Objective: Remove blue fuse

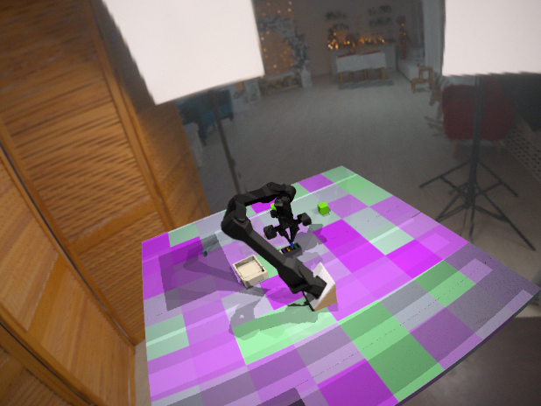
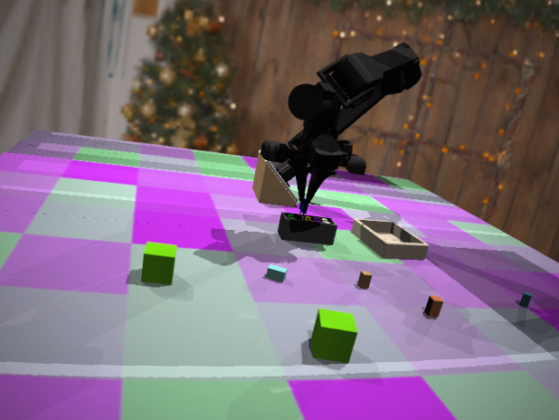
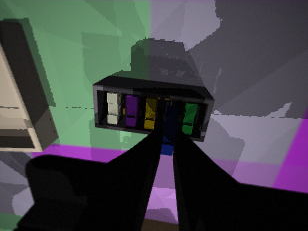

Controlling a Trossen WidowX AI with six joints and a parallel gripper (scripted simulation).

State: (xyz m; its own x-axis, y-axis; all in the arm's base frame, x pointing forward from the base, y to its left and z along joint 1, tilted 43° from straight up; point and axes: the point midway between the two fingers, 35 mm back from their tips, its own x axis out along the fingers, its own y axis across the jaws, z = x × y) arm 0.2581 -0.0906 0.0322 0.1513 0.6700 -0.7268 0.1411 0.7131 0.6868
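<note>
The tray is 200 mm to the left of my gripper tip, 70 mm below it and 20 mm ahead of it. Also, from my gripper tip: blue fuse 10 mm below.
</note>
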